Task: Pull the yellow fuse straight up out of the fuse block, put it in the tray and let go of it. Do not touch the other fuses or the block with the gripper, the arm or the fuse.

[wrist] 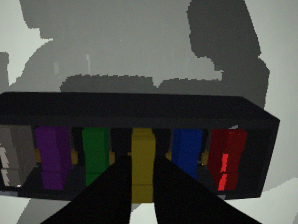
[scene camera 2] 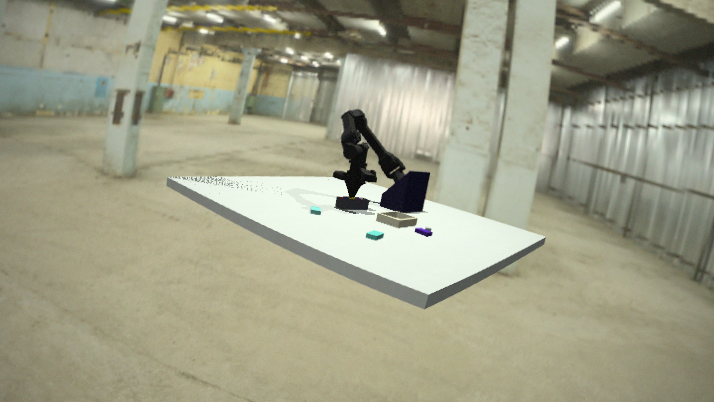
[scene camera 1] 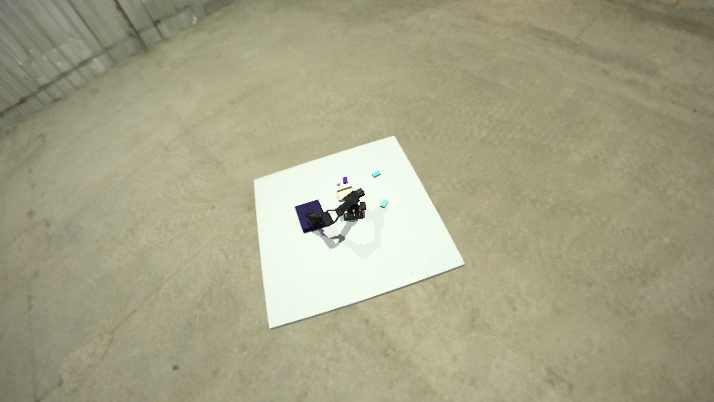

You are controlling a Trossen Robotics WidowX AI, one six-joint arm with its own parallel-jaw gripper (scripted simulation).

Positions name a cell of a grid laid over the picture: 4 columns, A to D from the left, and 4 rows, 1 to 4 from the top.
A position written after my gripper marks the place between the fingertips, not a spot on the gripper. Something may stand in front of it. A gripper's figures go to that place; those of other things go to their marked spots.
Labels:
My gripper (wrist: B3): 0.10 m from the lens. A yellow fuse (wrist: B3): 0.09 m from the lens.

